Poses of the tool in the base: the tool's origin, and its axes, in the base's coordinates. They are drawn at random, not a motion.
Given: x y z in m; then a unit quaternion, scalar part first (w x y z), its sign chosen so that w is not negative.
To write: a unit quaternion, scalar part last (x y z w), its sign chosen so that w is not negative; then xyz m. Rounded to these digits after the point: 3 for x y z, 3 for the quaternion.
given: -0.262 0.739 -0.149 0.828 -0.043 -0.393 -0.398
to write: -0.043 -0.393 -0.398 0.828 -0.262 0.739 -0.149
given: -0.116 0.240 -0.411 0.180 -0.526 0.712 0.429
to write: -0.526 0.712 0.429 0.180 -0.116 0.240 -0.411
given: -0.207 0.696 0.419 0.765 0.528 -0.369 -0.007
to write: 0.528 -0.369 -0.007 0.765 -0.207 0.696 0.419
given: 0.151 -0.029 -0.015 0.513 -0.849 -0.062 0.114
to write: -0.849 -0.062 0.114 0.513 0.151 -0.029 -0.015
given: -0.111 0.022 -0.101 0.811 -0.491 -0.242 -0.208
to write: -0.491 -0.242 -0.208 0.811 -0.111 0.022 -0.101
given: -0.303 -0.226 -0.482 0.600 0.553 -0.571 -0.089
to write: 0.553 -0.571 -0.089 0.600 -0.303 -0.226 -0.482
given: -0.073 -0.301 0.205 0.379 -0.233 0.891 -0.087
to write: -0.233 0.891 -0.087 0.379 -0.073 -0.301 0.205
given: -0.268 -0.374 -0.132 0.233 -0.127 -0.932 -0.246
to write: -0.127 -0.932 -0.246 0.233 -0.268 -0.374 -0.132
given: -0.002 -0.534 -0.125 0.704 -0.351 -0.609 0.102
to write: -0.351 -0.609 0.102 0.704 -0.002 -0.534 -0.125
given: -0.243 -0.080 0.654 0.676 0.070 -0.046 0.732
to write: 0.070 -0.046 0.732 0.676 -0.243 -0.080 0.654
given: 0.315 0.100 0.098 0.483 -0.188 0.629 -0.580
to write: -0.188 0.629 -0.580 0.483 0.315 0.100 0.098
